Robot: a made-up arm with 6 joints. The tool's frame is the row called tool.
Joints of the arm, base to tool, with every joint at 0 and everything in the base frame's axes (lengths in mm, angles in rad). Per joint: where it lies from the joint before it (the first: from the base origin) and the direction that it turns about. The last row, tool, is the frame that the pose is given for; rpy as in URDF.
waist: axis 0 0 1 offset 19.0 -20.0 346.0
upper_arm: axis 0 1 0 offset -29.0 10.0 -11.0
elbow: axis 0 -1 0 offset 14.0 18.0 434.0
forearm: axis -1 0 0 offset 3.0 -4.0 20.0
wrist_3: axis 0 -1 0 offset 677.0 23.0 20.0
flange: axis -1 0 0 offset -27.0 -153.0 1.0
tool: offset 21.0 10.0 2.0 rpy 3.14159 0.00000 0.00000
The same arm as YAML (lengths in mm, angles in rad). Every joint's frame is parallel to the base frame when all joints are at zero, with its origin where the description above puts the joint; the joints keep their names.
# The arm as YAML. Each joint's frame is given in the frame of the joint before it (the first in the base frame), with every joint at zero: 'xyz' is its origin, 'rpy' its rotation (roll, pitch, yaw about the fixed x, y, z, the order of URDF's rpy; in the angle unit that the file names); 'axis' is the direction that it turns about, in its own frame. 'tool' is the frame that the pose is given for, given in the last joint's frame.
units:
  length: mm
  angle: rad
joints:
  - name: waist
    type: revolute
    origin:
      xyz: [19.0, -20.0, 346.0]
      rpy: [0.0, 0.0, 0.0]
    axis: "+z"
  - name: upper_arm
    type: revolute
    origin:
      xyz: [-29.0, 10.0, -11.0]
      rpy: [0.0, 0.0, 0.0]
    axis: "+y"
  - name: elbow
    type: revolute
    origin:
      xyz: [14.0, 18.0, 434.0]
      rpy: [0.0, 0.0, 0.0]
    axis: "-y"
  - name: forearm
    type: revolute
    origin:
      xyz: [3.0, -4.0, 20.0]
      rpy: [0.0, 0.0, 0.0]
    axis: "-x"
  - name: wrist_3
    type: revolute
    origin:
      xyz: [677.0, 23.0, 20.0]
      rpy: [0.0, 0.0, 0.0]
    axis: "-y"
  - name: flange
    type: revolute
    origin:
      xyz: [-27.0, -153.0, 1.0]
      rpy: [0.0, 0.0, 0.0]
    axis: "-x"
tool:
  origin:
    xyz: [21.0, 10.0, 2.0]
    rpy: [3.1416, 0.0, 0.0]

